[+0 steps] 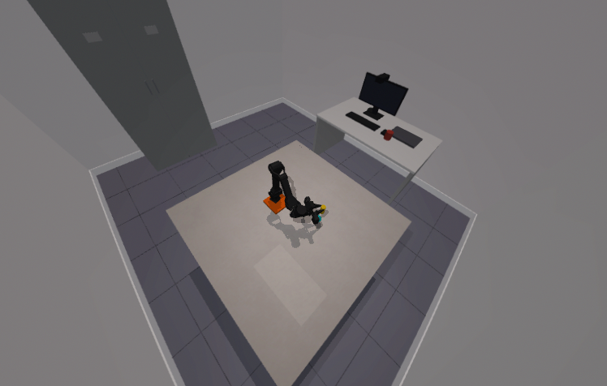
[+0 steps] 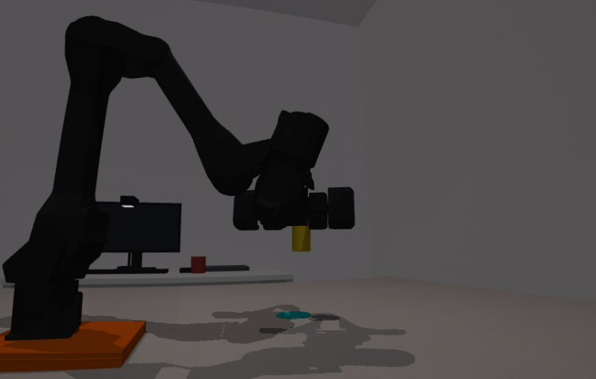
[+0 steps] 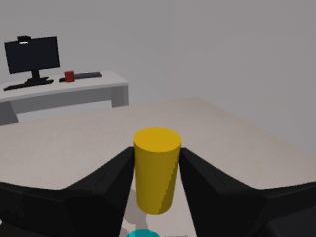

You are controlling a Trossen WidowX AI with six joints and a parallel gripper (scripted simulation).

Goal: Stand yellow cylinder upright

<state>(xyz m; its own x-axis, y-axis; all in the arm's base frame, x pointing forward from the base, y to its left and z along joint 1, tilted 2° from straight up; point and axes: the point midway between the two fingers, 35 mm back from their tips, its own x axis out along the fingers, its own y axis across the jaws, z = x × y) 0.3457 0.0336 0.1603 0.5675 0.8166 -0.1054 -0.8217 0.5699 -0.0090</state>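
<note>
Right now my gripper tip is 160 mm above the cyan circle and 20 mm past it. Also, from my gripper tip: yellow tall cylinder 20 mm below.
</note>
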